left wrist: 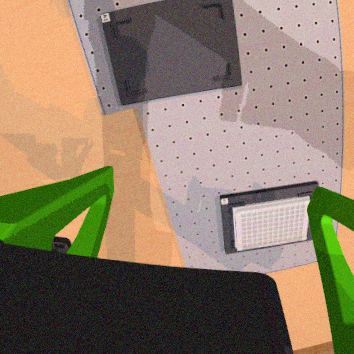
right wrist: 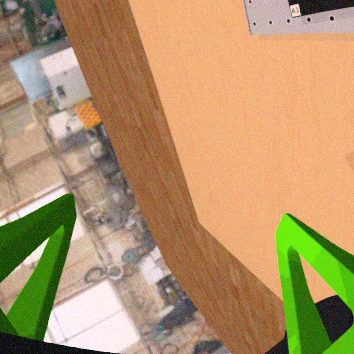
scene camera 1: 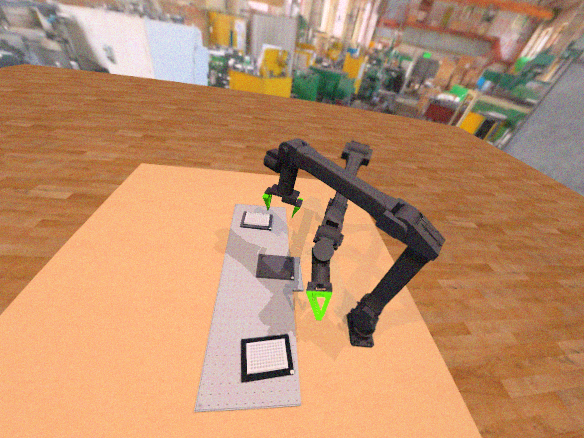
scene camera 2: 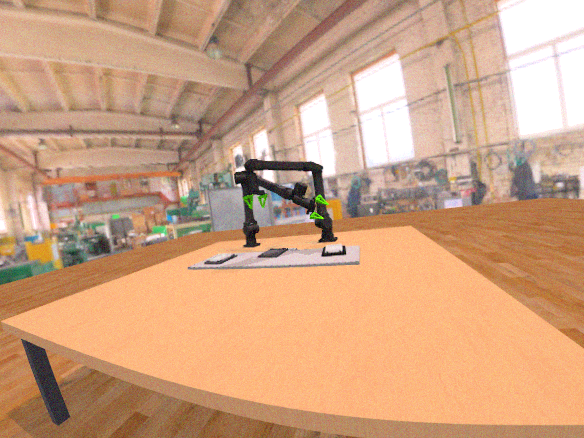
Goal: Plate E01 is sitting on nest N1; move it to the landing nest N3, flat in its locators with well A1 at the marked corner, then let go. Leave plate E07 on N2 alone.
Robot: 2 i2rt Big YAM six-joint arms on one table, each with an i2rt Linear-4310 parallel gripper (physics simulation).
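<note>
A grey perforated baseplate (scene camera 1: pixel 251 304) lies on the table with three nests. The far nest holds a white well plate (scene camera 1: pixel 256 219). The middle nest (scene camera 1: pixel 278 266) is dark and empty. The near nest holds a larger white well plate (scene camera 1: pixel 266 357). My left gripper (scene camera 1: pixel 284 202) is open and empty, hovering above and just right of the far plate. My right gripper (scene camera 1: pixel 318 305) is open and empty, pointing down beside the baseplate's right edge. The left wrist view shows the empty nest (left wrist: pixel 171 50) and a well plate (left wrist: pixel 270 219).
The arm bases (scene camera 1: pixel 361 328) stand at the right of the baseplate. The right wrist view shows the table edge (right wrist: pixel 161 204) and a baseplate corner (right wrist: pixel 298 14).
</note>
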